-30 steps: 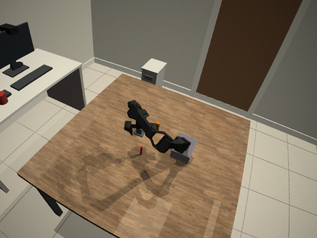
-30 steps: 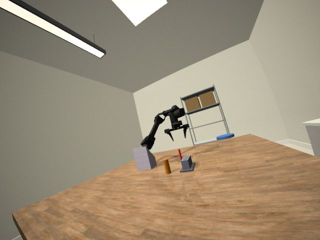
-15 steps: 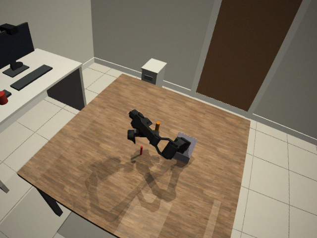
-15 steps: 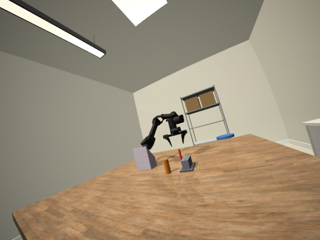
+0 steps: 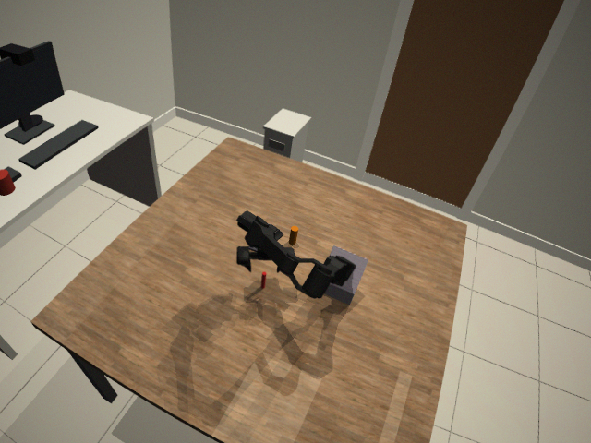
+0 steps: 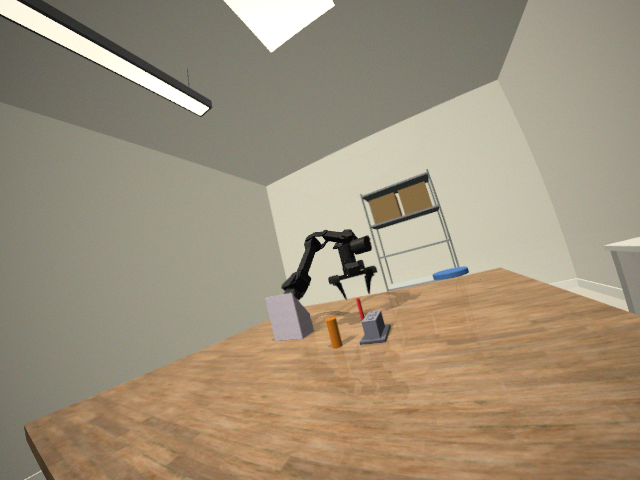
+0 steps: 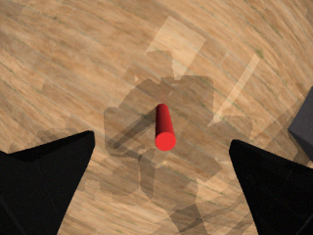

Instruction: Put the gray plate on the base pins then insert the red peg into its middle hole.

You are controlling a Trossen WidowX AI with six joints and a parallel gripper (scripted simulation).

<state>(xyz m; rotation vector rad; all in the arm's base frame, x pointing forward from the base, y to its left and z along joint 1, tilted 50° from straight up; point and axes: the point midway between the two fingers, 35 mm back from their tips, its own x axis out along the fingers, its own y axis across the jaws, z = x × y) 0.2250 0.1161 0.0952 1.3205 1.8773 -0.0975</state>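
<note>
My gripper tip is now 50 mm above the red peg. Also, from my gripper tip: orange cylinder: 250 mm to the right, 50 mm below, 20 mm ahead; gray plate: 180 mm to the right, 120 mm ahead, 40 mm below; dark base: 180 mm to the right, 120 mm ahead, 80 mm below.
</note>
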